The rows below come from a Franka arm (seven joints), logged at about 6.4 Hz.
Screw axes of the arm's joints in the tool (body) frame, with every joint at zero. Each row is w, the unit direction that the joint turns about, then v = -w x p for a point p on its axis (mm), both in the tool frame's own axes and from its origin. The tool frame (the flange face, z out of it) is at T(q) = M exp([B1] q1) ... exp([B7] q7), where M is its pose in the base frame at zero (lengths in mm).
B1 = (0, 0, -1, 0.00, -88.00, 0.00)
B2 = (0, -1, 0, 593.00, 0.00, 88.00)
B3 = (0, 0, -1, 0.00, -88.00, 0.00)
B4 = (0, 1, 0, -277.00, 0.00, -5.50)
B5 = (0, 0, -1, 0.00, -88.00, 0.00)
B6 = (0, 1, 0, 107.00, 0.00, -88.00)
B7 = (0, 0, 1, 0.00, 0.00, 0.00)
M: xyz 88.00 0.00 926.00 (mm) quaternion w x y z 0 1 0 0
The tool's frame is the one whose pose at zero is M.
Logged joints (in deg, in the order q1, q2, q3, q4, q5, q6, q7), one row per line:
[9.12, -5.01, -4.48, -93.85, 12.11, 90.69, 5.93]
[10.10, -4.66, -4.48, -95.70, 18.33, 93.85, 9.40]
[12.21, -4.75, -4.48, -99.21, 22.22, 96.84, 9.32]
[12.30, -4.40, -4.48, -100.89, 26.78, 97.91, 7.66]
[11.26, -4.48, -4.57, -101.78, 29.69, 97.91, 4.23]
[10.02, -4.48, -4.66, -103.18, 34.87, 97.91, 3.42]
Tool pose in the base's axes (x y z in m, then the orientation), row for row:
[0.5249, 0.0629, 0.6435, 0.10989, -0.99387, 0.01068, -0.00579]
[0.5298, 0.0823, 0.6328, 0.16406, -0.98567, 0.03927, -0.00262]
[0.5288, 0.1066, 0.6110, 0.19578, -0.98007, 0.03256, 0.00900]
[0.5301, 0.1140, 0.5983, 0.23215, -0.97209, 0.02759, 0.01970]
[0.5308, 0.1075, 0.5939, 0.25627, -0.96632, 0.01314, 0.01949]
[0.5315, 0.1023, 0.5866, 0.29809, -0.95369, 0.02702, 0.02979]
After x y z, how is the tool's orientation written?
As a quaternion, w x y z.
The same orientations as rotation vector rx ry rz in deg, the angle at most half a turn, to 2 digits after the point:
[-167.37, 1.80, -0.98]
[-160.99, 6.41, -0.43]
[-157.33, 5.23, 1.44]
[-153.06, 4.34, 3.10]
[-150.26, 2.04, 3.03]
[-145.19, 4.11, 4.54]

